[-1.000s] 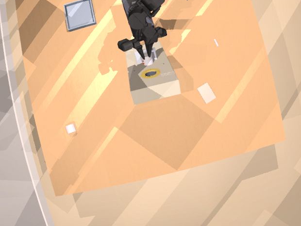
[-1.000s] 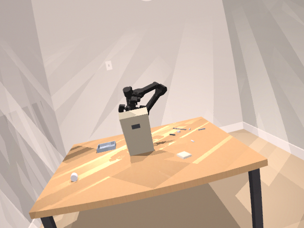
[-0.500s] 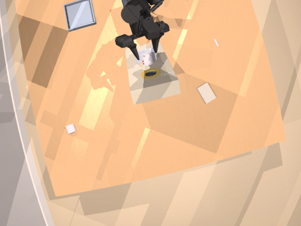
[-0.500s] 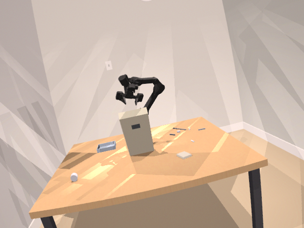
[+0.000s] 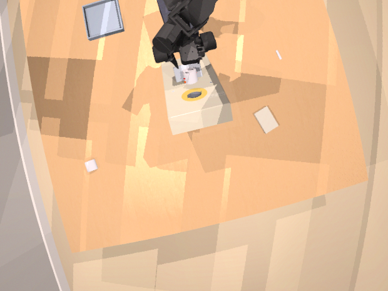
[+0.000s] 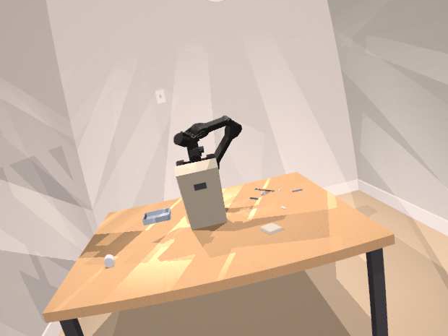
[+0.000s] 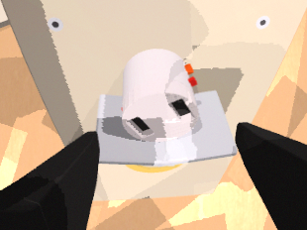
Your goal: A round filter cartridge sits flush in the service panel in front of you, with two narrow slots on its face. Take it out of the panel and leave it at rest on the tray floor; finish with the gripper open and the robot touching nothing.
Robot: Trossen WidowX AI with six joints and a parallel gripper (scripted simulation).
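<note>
My gripper tip is 2 cm short of the round filter cartridge and 4 cm above it. Round my gripper tip: flat beige block 26 cm ahead, 22 cm to the left, 24 cm below; then blue-grey tray 38 cm behind, 23 cm to the right, 24 cm below; then service panel box 6 cm ahead, 1 cm to the right, 6 cm below.
</note>
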